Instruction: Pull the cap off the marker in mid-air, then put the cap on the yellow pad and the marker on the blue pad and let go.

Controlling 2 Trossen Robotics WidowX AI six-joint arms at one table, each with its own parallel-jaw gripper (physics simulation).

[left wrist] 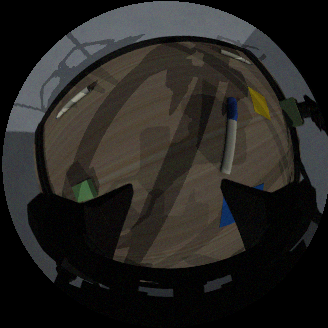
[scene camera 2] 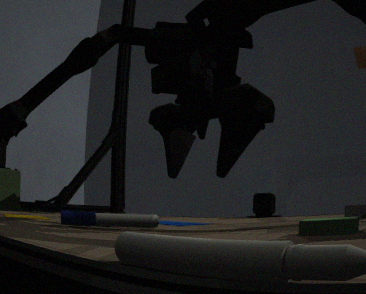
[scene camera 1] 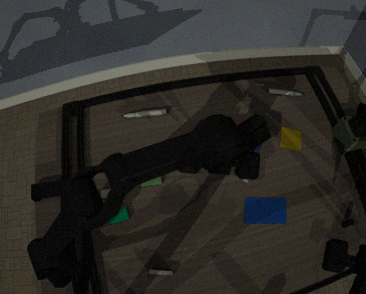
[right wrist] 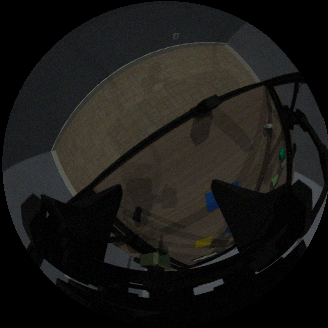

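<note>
A white marker with its blue cap on lies on the table; in scene camera 1 the left arm hides most of it. The blue pad and yellow pad lie flat with nothing on them. My left gripper is open and empty, above the table near the marker. My right gripper is open and empty, raised, with the blue pad behind one finger; it is largely hidden in scene camera 2.
White pen-like objects lie near the far frame bar. Green blocks lie beside the left arm. A small pale piece lies at the bottom. A dull green block is at the right frame bar.
</note>
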